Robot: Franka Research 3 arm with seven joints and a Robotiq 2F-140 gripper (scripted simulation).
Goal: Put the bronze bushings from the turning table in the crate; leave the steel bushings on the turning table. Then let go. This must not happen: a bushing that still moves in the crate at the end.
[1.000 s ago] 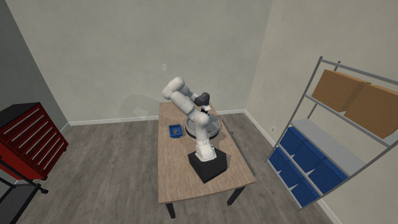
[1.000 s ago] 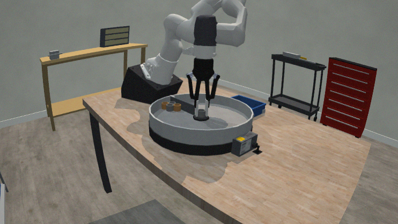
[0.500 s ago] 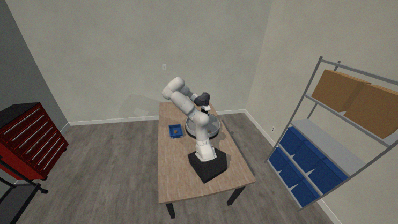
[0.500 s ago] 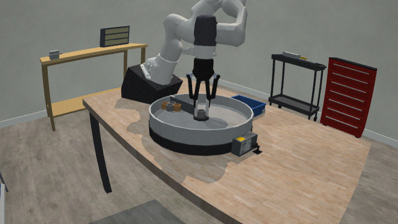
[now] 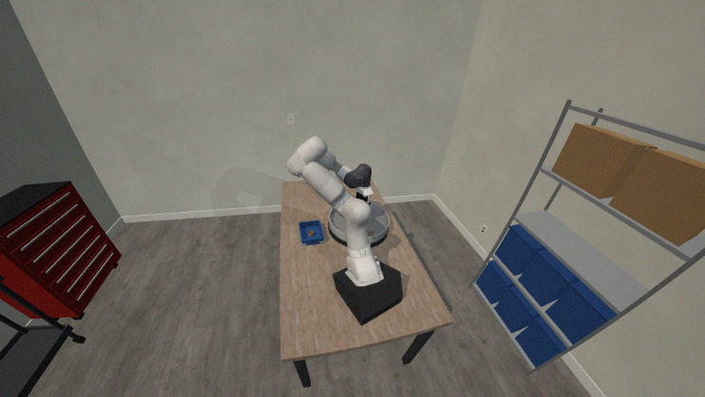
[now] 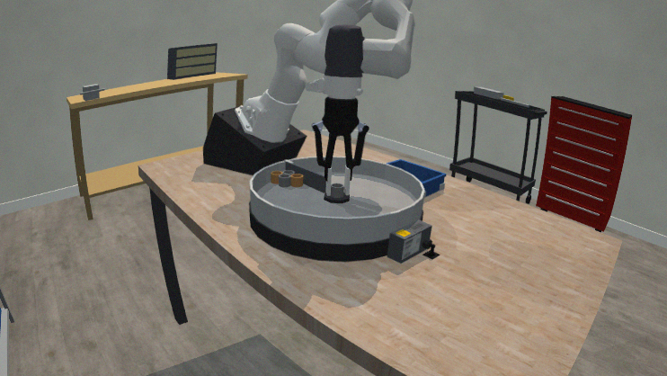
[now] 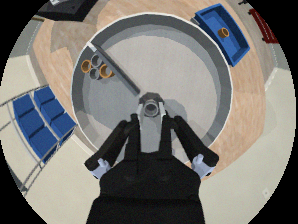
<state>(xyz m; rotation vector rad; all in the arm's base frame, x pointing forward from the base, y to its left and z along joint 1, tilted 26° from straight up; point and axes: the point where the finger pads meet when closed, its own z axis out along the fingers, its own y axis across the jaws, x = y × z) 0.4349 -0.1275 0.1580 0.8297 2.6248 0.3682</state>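
The grey round turning table is 50 mm below my hand. From my hand the other things lie so: grey turning table (10 mm ahead, 50 mm below); then blue crate (40 mm behind, 340 mm to the left, 80 mm below).
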